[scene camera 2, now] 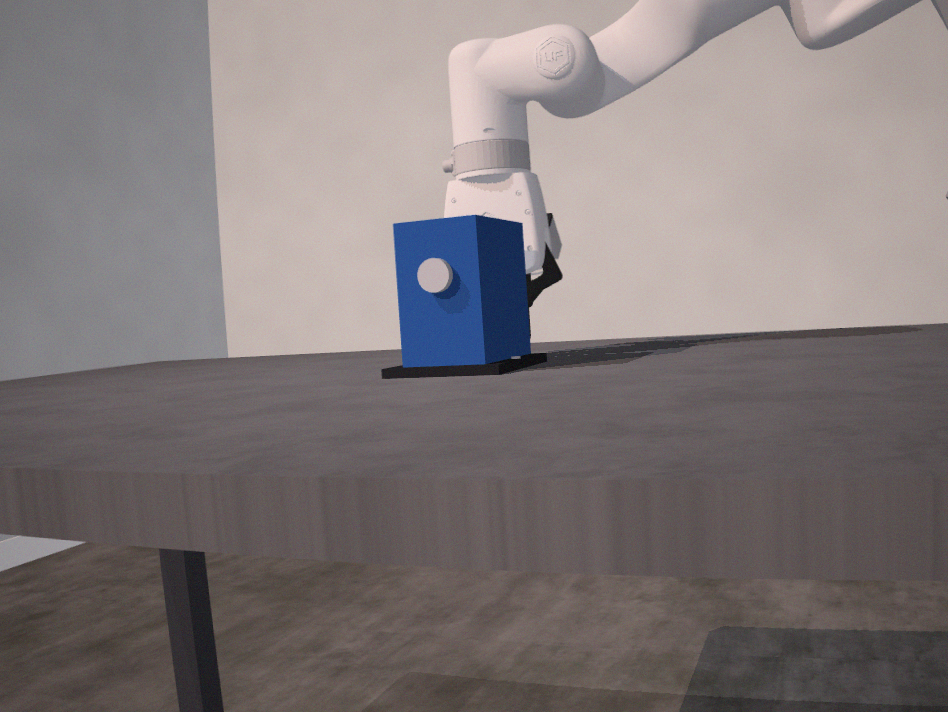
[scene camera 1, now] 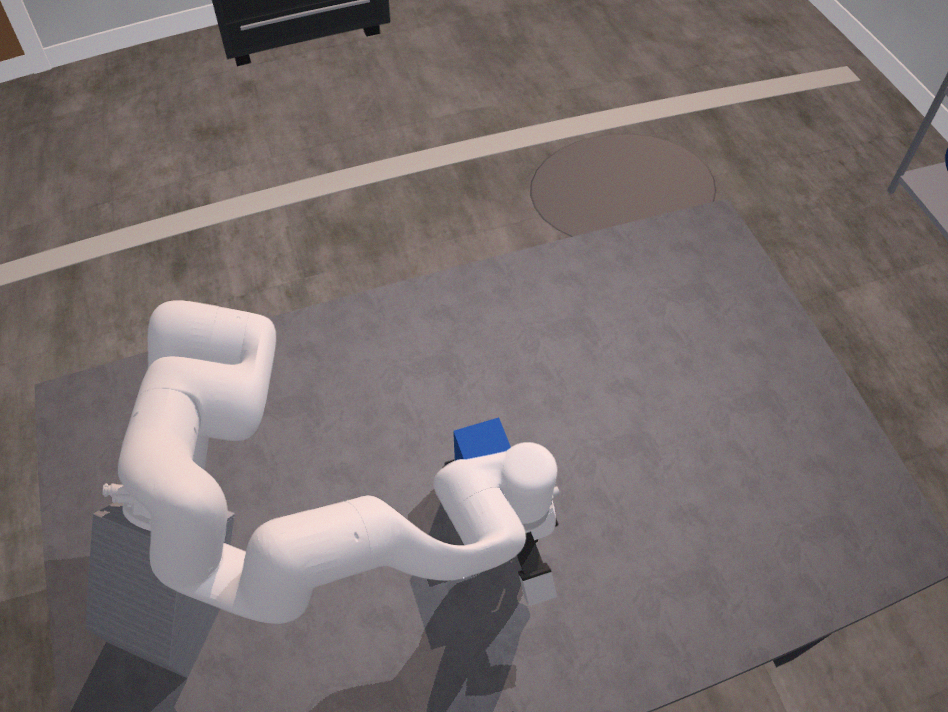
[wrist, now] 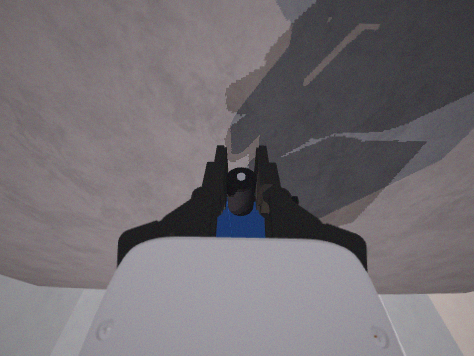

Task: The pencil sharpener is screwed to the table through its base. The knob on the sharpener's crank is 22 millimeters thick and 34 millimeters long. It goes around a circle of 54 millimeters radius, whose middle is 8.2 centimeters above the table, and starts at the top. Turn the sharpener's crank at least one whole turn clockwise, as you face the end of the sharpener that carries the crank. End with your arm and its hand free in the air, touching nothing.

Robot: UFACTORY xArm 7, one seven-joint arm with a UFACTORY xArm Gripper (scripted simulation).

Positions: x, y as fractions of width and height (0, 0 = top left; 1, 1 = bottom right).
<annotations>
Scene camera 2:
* my gripper: 0.53, 0.49
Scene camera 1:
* my gripper: 0.54, 0.77
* blue pencil sharpener: 0.51, 0.62
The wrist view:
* my gripper: 0.51, 0.45
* blue pencil sharpener: 0.47, 0.63
</annotations>
